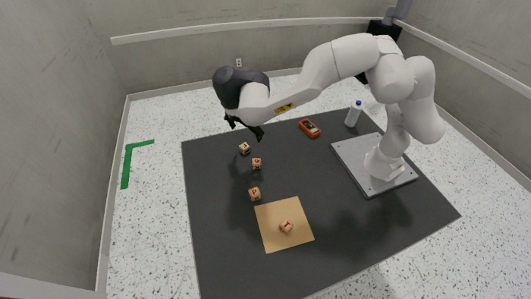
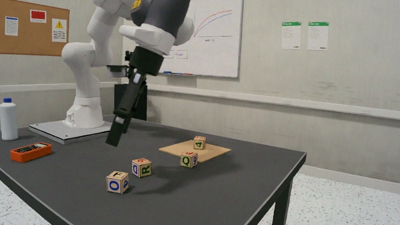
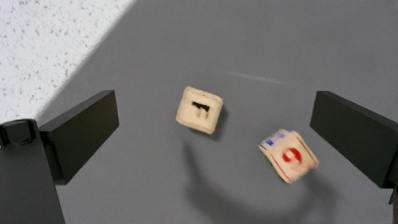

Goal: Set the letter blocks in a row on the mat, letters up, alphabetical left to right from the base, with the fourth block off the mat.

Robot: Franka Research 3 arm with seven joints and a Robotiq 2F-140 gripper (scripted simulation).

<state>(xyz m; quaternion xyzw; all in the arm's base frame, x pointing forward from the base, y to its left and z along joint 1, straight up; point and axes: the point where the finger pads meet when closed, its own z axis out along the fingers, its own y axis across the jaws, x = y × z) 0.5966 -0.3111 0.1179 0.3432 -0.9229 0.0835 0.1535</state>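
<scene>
The T block is 40 mm behind my hand, 440 mm to the left of it and 120 mm below it. The rest, counted from my hand: tan mat 40 mm behind, 410 mm to the left, 140 mm below; then white bottle 670 mm behind, 40 mm to the right, 60 mm below; then orange meter 390 mm behind, 60 mm to the right, 120 mm below.
</scene>
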